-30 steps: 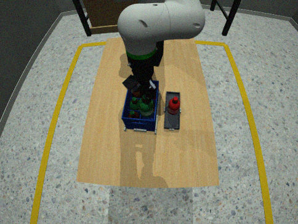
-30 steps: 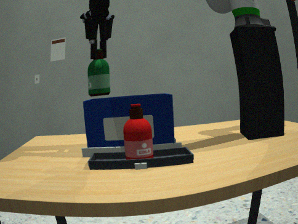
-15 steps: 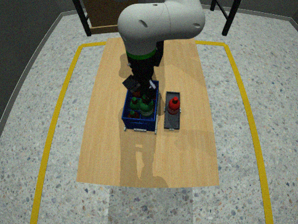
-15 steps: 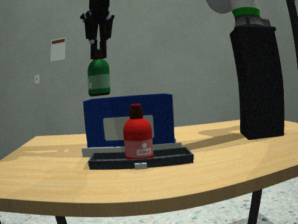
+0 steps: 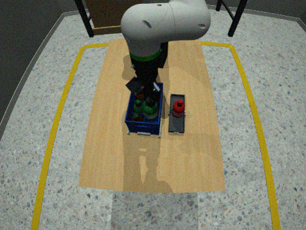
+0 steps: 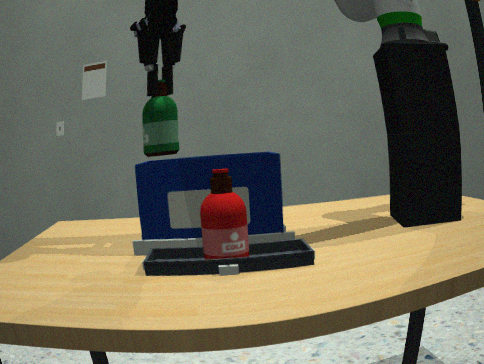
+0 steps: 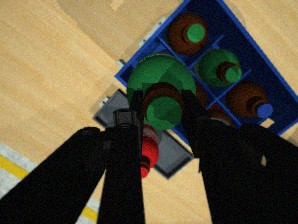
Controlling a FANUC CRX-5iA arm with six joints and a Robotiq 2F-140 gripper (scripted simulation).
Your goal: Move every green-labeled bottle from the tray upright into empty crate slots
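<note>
My gripper is now 26 cm above the blue crate, 10 cm past it and 2 cm to the left of it. Also, from my hand: red cola bottle (26 cm below, 18 cm to the left, 7 cm behind); tray (33 cm below, 17 cm to the left, 7 cm behind).
</note>
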